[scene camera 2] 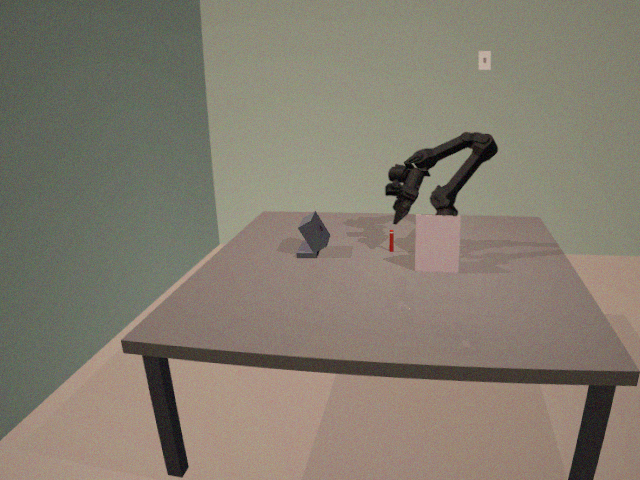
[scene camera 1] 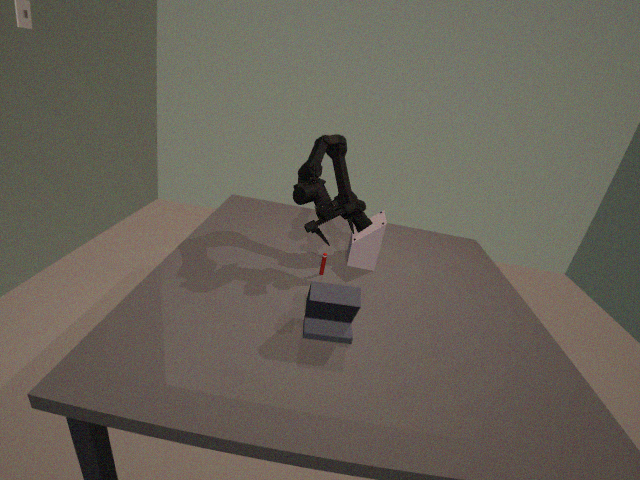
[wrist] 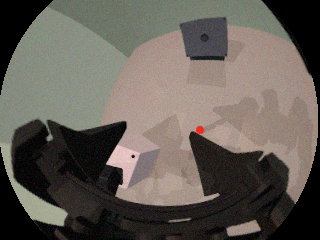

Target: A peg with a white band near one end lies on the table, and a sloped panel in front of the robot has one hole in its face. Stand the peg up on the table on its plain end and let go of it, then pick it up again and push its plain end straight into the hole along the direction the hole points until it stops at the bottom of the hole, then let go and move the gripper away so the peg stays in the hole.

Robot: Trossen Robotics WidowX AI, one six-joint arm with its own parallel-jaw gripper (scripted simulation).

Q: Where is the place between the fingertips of the gripper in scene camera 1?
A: At 341, 239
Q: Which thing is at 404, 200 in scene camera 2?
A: The gripper.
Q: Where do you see a blue-grey sloped panel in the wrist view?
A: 217, 43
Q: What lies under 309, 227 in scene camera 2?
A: A blue-grey sloped panel.
